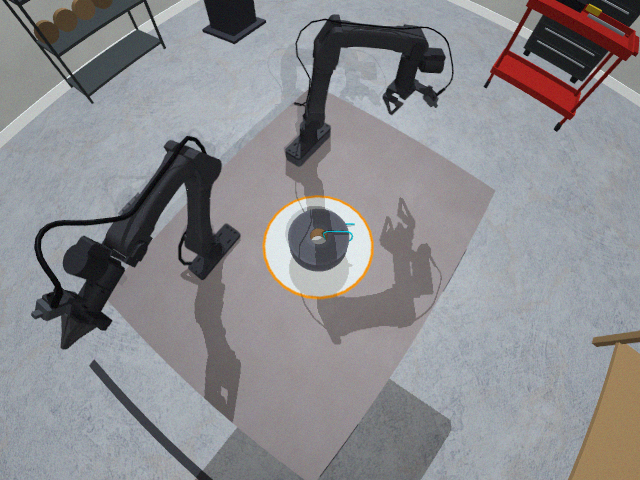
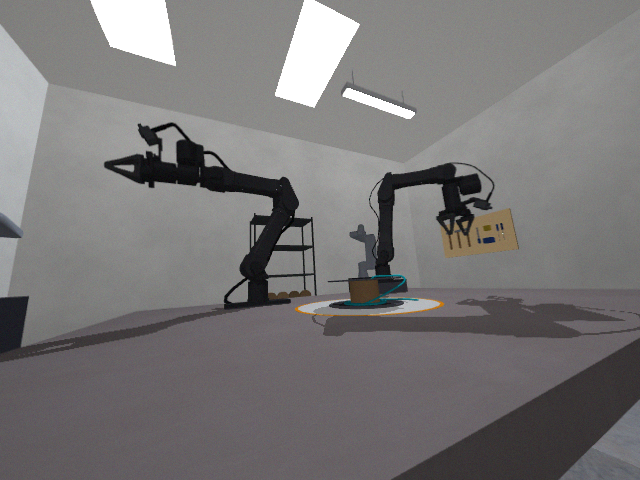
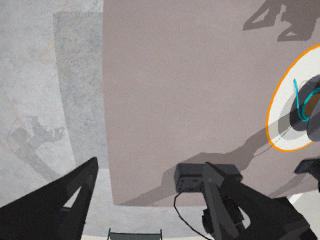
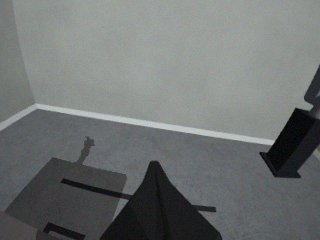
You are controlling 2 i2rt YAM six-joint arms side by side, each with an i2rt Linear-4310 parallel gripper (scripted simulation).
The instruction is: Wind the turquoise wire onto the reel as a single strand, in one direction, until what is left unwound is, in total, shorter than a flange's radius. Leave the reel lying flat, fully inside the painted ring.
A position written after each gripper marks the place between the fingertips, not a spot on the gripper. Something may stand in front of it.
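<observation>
Left gripper (image 1: 397, 106), right gripper (image 1: 63, 348), reel (image 1: 311, 223). Reel again (image 2: 361, 291), with left gripper (image 2: 458, 235) and right gripper (image 2: 104, 164). Left gripper also (image 3: 152, 165). Right gripper also (image 4: 153, 165); reel out of frame in image 4.
</observation>
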